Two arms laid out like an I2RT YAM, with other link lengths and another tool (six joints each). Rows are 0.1 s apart.
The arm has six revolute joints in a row. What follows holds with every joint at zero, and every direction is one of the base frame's.
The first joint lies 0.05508 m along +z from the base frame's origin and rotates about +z.
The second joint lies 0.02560 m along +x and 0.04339 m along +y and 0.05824 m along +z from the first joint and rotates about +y.
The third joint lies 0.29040 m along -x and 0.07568 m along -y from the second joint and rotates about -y.
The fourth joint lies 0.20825 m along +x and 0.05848 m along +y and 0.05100 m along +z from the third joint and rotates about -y.
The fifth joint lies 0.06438 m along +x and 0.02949 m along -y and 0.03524 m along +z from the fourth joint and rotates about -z.
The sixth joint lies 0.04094 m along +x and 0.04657 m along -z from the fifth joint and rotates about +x.
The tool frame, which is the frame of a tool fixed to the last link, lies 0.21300 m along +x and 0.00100 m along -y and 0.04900 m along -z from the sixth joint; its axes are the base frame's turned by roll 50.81, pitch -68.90 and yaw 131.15 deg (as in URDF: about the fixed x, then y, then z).
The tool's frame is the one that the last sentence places.
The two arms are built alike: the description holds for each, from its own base.
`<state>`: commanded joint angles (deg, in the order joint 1, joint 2, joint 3, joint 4, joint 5, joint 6); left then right.
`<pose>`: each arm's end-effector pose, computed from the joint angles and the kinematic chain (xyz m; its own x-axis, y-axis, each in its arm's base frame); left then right.
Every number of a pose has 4 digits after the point.
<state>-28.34 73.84 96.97 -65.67 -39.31 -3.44 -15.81 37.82 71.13 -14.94 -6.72 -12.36</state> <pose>0.3106 0.0080 0.2986 0.3402 -0.0669 0.9380 0.2410 -0.9579 -0.1557 0.2567 -0.0571 0.4926 -0.4051 0.5653 0.7185 -0.2888 -0.8248 0.4861</pose>
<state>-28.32 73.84 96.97 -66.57 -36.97 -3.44 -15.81 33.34 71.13 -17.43 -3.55 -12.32</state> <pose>0.3076 0.0004 0.2919 0.3635 -0.0614 0.9296 0.2085 -0.9671 -0.1454 0.2268 -0.0632 0.4964 -0.4028 0.5800 0.7080 -0.3497 -0.8124 0.4666</pose>
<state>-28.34 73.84 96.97 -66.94 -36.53 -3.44 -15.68 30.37 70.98 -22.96 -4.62 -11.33</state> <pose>0.3063 -0.0008 0.2901 0.3708 -0.0620 0.9266 0.2016 -0.9686 -0.1455 0.2148 -0.0535 0.4745 -0.3855 0.5533 0.7384 -0.3083 -0.8315 0.4621</pose>
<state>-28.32 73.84 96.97 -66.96 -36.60 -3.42 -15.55 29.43 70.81 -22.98 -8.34 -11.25</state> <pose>0.3063 -0.0004 0.2901 0.3708 -0.0628 0.9266 0.2026 -0.9682 -0.1467 0.2132 -0.0353 0.4759 -0.4262 0.5429 0.7236 -0.2579 -0.8396 0.4781</pose>
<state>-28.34 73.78 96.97 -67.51 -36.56 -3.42 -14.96 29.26 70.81 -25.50 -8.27 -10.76</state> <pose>0.3041 0.0005 0.2889 0.3780 -0.0664 0.9234 0.2007 -0.9678 -0.1518 0.2141 -0.0332 0.4623 -0.4040 0.5239 0.7499 -0.2298 -0.8516 0.4712</pose>
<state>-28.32 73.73 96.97 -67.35 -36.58 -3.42 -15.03 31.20 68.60 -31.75 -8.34 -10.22</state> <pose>0.3046 0.0005 0.2895 0.3749 -0.0648 0.9248 0.2017 -0.9679 -0.1496 0.2312 -0.0373 0.4029 -0.2662 0.4788 0.8366 -0.1472 -0.8779 0.4556</pose>
